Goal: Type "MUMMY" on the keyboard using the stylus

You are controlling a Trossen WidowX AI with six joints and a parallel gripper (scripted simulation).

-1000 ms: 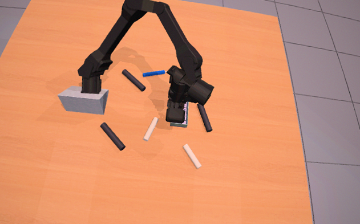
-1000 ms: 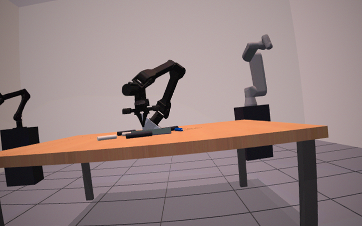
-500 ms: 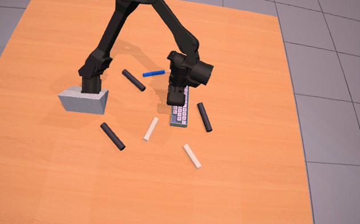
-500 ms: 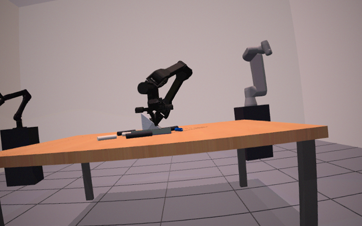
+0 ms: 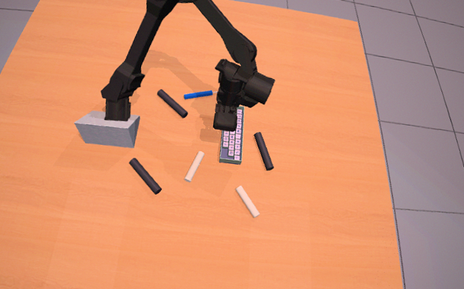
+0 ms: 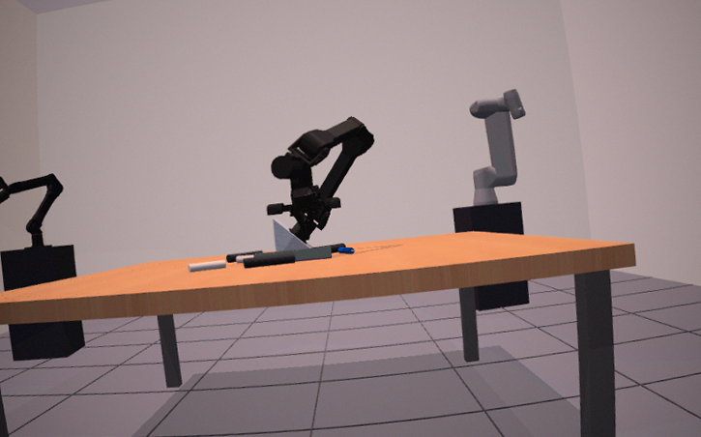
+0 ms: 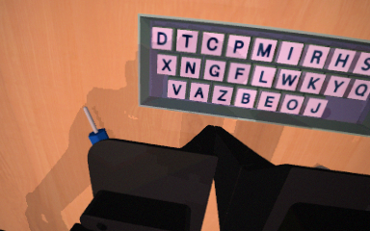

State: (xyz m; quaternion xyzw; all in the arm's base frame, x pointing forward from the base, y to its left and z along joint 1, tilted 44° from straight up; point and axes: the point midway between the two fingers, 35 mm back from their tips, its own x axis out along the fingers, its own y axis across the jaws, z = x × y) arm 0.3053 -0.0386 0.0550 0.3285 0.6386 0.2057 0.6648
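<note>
Now: gripper tip 4 cm past the blue stylus, 11 cm to the right of it and 4 cm above it. The rest, counted from my gripper tip: grey stylus tip (1 cm behind, 12 cm to the left, 4 cm below).
</note>
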